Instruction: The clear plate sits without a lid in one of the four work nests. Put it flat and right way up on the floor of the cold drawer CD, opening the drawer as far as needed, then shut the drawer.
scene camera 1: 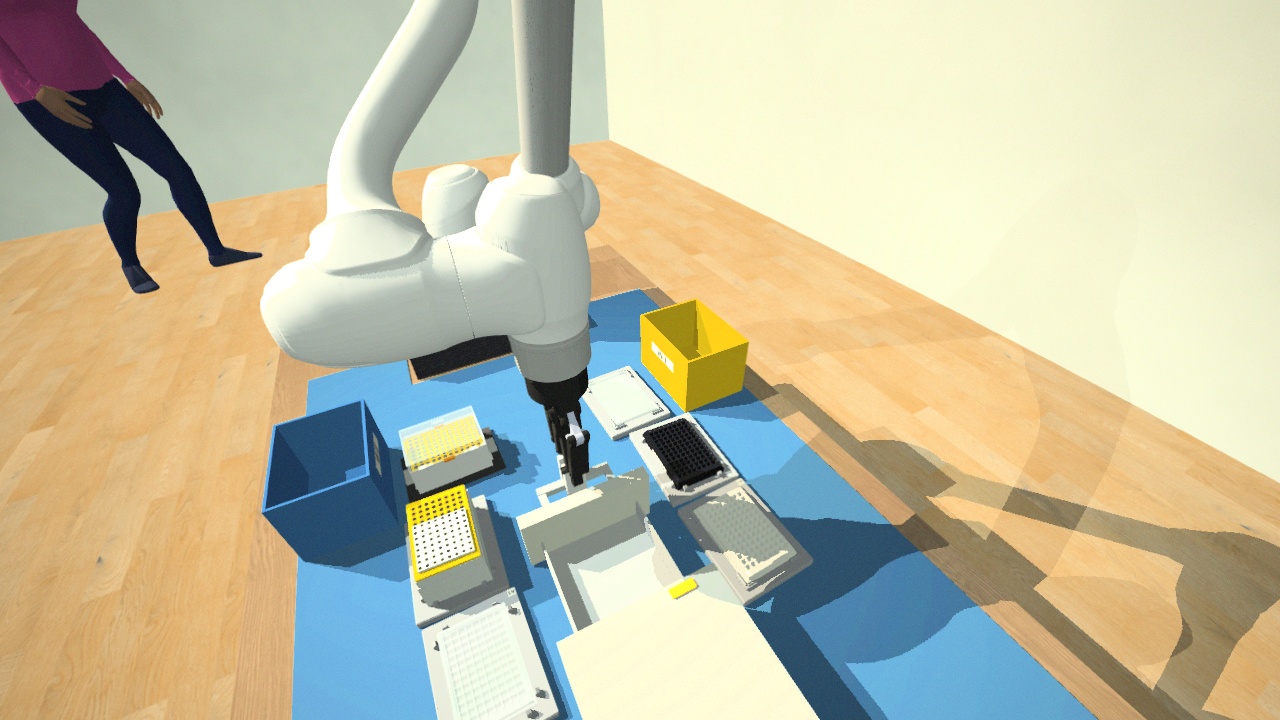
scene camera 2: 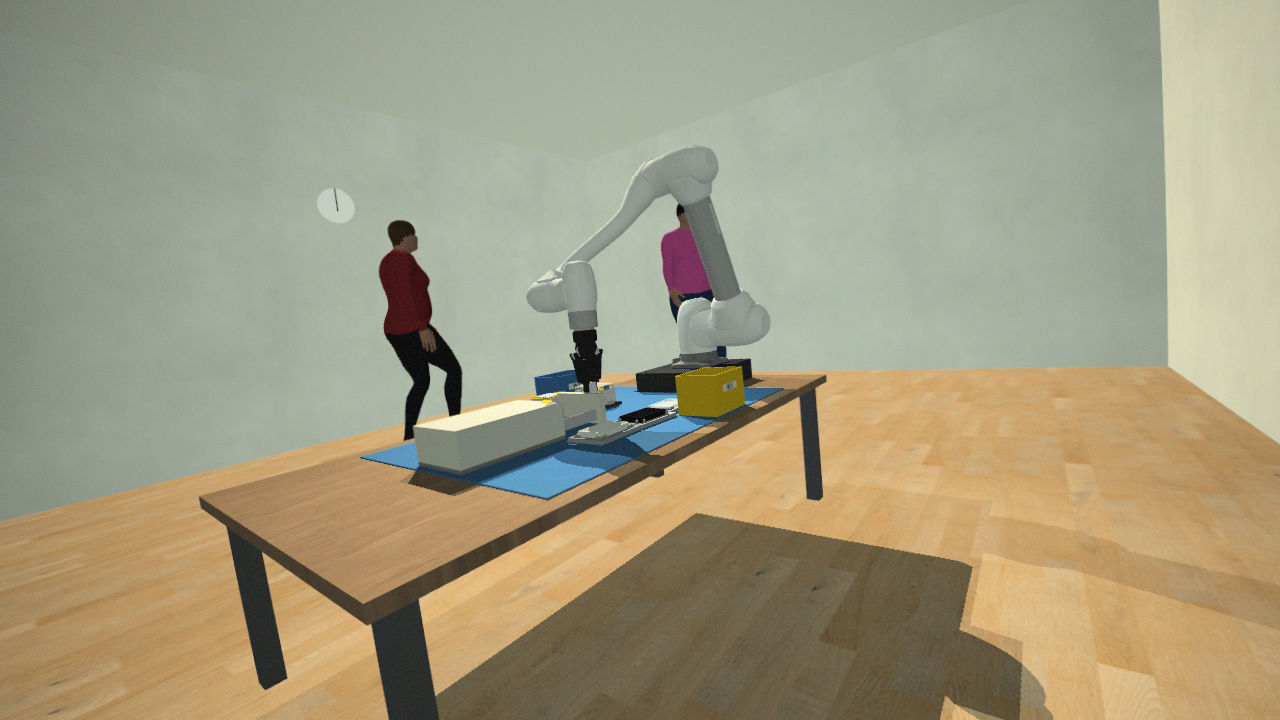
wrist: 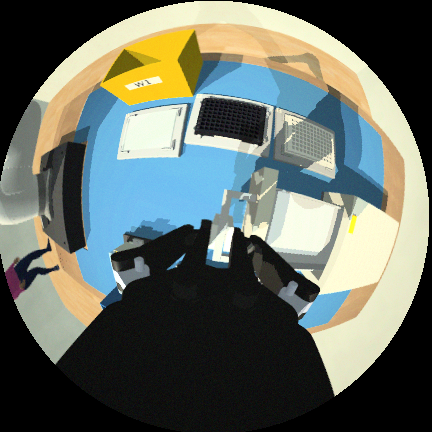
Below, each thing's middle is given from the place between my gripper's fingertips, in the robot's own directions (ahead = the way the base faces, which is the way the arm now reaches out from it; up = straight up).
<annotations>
Right now the tip rack (scene camera 1: pixel 448 553) is 19 cm to the right of my hand and 1 cm behind it. From my hand the other things lie so: white plate (scene camera 1: pixel 752 544): 19 cm to the left, 16 cm ahead, 3 cm below; then black plate (scene camera 1: pixel 686 459): 19 cm to the left, 3 cm below, 1 cm behind; then nest (scene camera 1: pixel 780 574): 19 cm to the left, 16 cm ahead, 4 cm below.
</annotations>
